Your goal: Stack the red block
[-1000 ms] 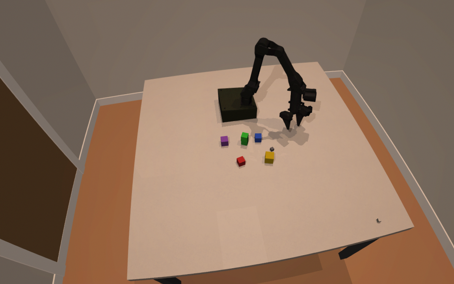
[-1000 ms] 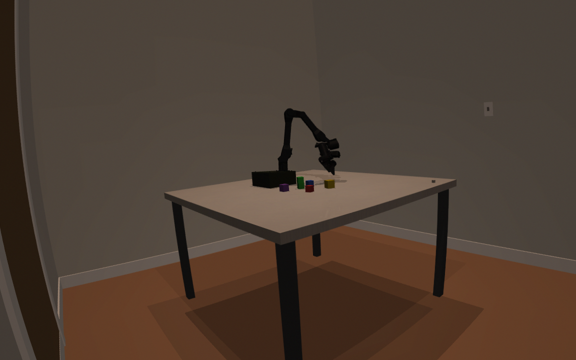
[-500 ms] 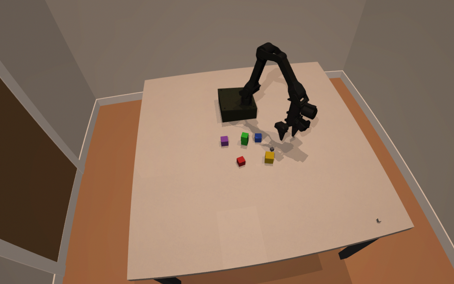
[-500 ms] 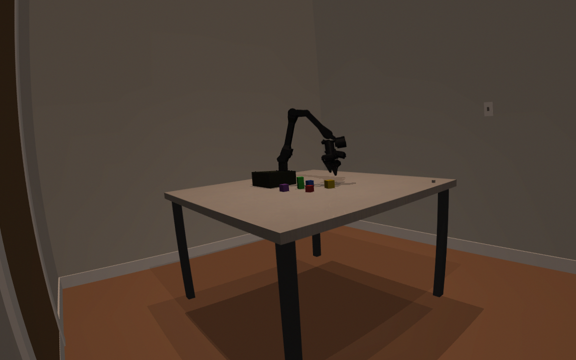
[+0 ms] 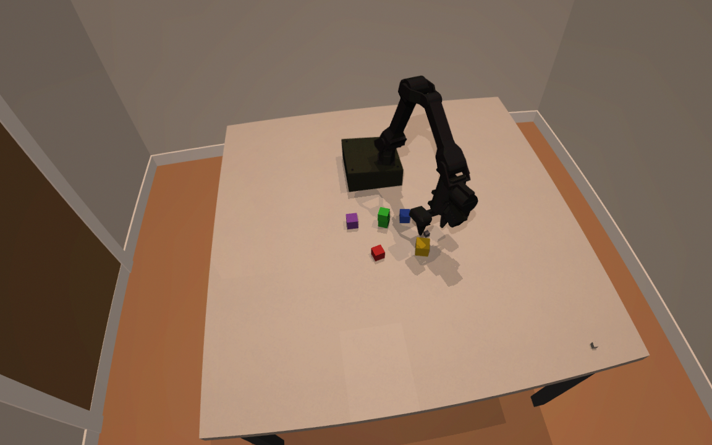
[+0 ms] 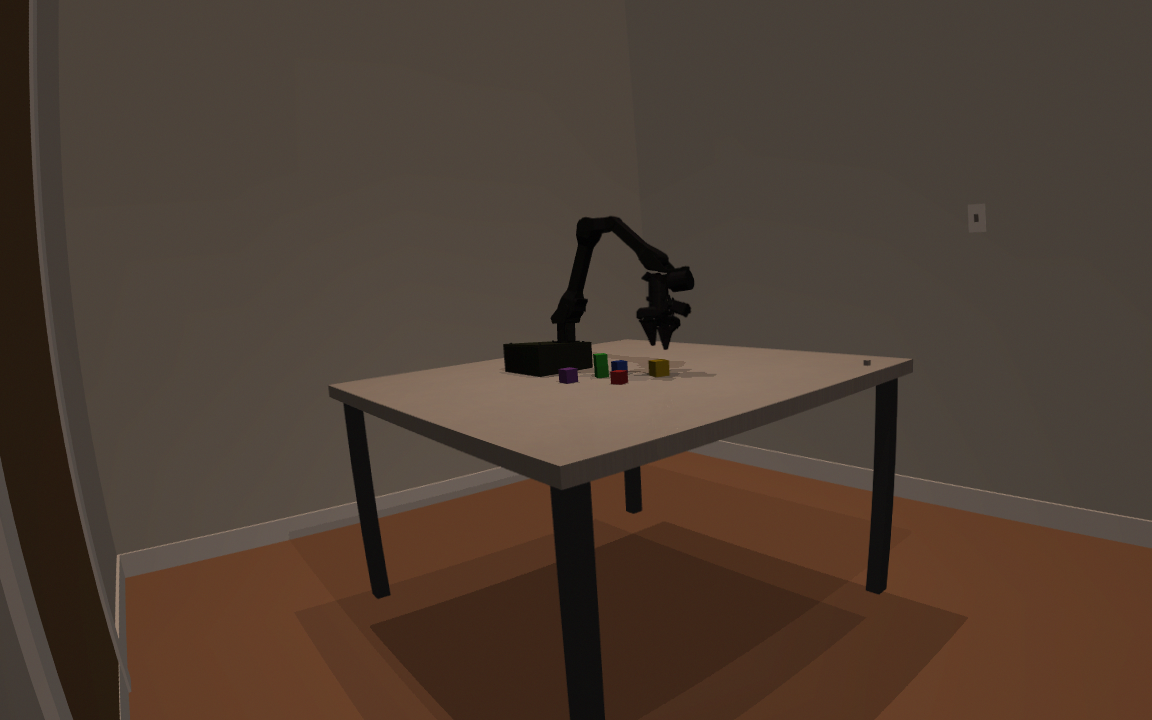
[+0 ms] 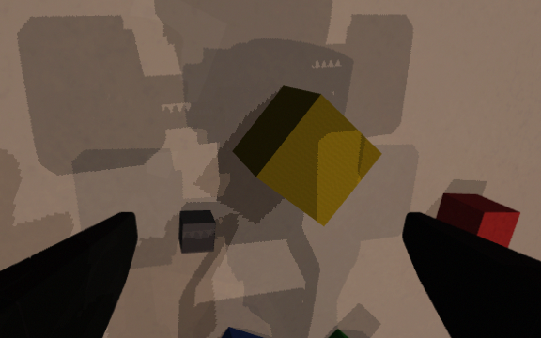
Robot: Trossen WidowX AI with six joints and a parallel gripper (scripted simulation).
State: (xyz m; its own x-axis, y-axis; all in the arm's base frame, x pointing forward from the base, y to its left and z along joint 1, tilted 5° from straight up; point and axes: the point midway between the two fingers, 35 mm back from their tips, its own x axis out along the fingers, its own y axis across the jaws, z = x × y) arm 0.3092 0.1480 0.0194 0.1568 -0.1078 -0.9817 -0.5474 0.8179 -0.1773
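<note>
Now: the red block 5 cm ahead of my gripper tip, 17 cm to the right of it and 6 cm below it. From my gripper tip the other things lie so: yellow block 3 cm ahead, 2 cm to the right, 5 cm below; small grey cube 4 cm behind, 7 cm below; blue block 10 cm behind, 8 cm to the right, 6 cm below.
</note>
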